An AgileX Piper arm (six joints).
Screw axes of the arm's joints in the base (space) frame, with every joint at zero. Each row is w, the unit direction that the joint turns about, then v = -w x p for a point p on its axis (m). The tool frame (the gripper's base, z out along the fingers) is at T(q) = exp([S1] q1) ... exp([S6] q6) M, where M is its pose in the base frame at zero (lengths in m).
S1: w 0 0 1 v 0.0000 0.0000 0.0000
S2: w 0 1 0 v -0.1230 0.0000 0.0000
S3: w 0 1 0 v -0.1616 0.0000 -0.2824
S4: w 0.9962 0 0.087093 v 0.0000 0.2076 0.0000
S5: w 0 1 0 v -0.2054 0.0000 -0.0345
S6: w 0.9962 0 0.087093 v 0.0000 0.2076 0.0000
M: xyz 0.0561 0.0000 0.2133 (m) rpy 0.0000 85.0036 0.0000 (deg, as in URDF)
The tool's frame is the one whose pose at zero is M.
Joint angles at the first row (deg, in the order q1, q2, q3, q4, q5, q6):
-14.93 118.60 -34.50 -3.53 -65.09 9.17
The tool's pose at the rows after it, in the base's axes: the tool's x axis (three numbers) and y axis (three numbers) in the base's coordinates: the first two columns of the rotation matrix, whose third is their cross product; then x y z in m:
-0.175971, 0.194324, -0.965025, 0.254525, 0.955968, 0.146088, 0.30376, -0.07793, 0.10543
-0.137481, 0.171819, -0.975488, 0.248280, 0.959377, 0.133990, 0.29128, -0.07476, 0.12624
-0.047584, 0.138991, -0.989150, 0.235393, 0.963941, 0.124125, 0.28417, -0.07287, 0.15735
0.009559, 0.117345, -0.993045, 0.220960, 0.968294, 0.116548, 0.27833, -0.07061, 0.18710
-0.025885, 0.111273, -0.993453, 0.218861, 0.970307, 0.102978, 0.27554, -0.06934, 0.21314
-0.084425, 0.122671, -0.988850, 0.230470, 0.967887, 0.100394, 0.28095, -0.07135, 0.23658
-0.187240, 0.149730, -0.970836, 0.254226, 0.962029, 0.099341, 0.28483, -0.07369, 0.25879
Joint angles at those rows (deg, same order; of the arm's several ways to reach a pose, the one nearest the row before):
-14.93 113.91 -31.25 -2.05 -65.10 9.06
-14.93 108.36 -28.22 -1.95 -65.09 8.33
-14.93 101.61 -27.02 -1.95 -65.09 7.83
-14.93 94.69 -27.02 -2.48 -61.74 7.83
-14.93 87.68 -28.98 -3.23 -50.91 7.83
-14.93 83.48 -33.60 -3.46 -38.62 8.26
-14.93 80.09 -39.19 -3.47 -23.33 8.72

